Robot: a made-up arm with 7 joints. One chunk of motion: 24 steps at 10 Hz.
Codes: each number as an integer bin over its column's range. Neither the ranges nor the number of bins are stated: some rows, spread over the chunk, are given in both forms.
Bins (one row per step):
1: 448 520 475 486 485 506 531
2: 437 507 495 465 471 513 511
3: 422 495 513 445 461 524 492
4: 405 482 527 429 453 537 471
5: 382 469 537 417 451 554 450
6: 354 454 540 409 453 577 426
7: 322 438 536 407 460 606 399
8: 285 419 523 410 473 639 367
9: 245 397 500 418 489 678 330
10: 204 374 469 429 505 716 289
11: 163 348 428 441 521 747 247
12: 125 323 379 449 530 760 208
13: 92 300 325 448 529 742 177
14: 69 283 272 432 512 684 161
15: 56 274 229 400 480 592 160
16: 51 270 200 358 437 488 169
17: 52 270 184 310 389 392 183
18: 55 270 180 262 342 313 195
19: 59 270 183 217 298 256 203
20: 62 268 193 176 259 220 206
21: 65 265 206 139 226 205 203
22: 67 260 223 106 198 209 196
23: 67 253 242 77 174 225 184
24: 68 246 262 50 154 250 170
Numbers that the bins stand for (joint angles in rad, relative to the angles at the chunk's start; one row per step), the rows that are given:
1: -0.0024 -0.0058 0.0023 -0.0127 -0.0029 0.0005 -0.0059
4: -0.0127 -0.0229 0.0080 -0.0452 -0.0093 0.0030 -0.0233
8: -0.0415 -0.0513 0.0076 -0.0561 -0.0053 0.0112 -0.0535
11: -0.0708 -0.0832 -0.0029 -0.0384 0.0043 0.0198 -0.0883
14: -0.0934 -0.1125 -0.0201 -0.0435 0.0025 0.0148 -0.1133
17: -0.0975 -0.1184 -0.0297 -0.1131 -0.0221 -0.0086 -0.1069
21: -0.0944 -0.1206 -0.0273 -0.2107 -0.0548 -0.0236 -0.1011
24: -0.0937 -0.1292 -0.0212 -0.2615 -0.0692 -0.0200 -0.1107
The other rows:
2: -0.0050 -0.0116 0.0045 -0.0247 -0.0057 0.0011 -0.0117
3: -0.0086 -0.0170 0.0065 -0.0361 -0.0077 0.0020 -0.0172
5: -0.0182 -0.0287 0.0091 -0.0521 -0.0097 0.0044 -0.0294
6: -0.0250 -0.0355 0.0095 -0.0566 -0.0093 0.0062 -0.0363
7: -0.0326 -0.0427 0.0090 -0.0578 -0.0079 0.0085 -0.0442
9: -0.0511 -0.0612 0.0051 -0.0515 -0.0021 0.0143 -0.0642
10: -0.0610 -0.0715 0.0016 -0.0452 0.0011 0.0173 -0.0761
12: -0.0800 -0.0945 -0.0083 -0.0338 0.0061 0.0209 -0.0996
13: -0.0879 -0.1049 -0.0142 -0.0344 0.0059 0.0194 -0.1086
15: -0.0965 -0.1166 -0.0248 -0.0618 -0.0039 0.0074 -0.1136
16: -0.0977 -0.1184 -0.0280 -0.0857 -0.0125 -0.0009 -0.1109
18: -0.0968 -0.1184 -0.0302 -0.1405 -0.0315 -0.0149 -0.1034
19: -0.0958 -0.1184 -0.0298 -0.1662 -0.0403 -0.0195 -0.1011
20: -0.0951 -0.1193 -0.0287 -0.1896 -0.0481 -0.0224 -0.1002
22: -0.0939 -0.1229 -0.0254 -0.2295 -0.0604 -0.0233 -0.1031
23: -0.0939 -0.1260 -0.0234 -0.2461 -0.0652 -0.0220 -0.1066

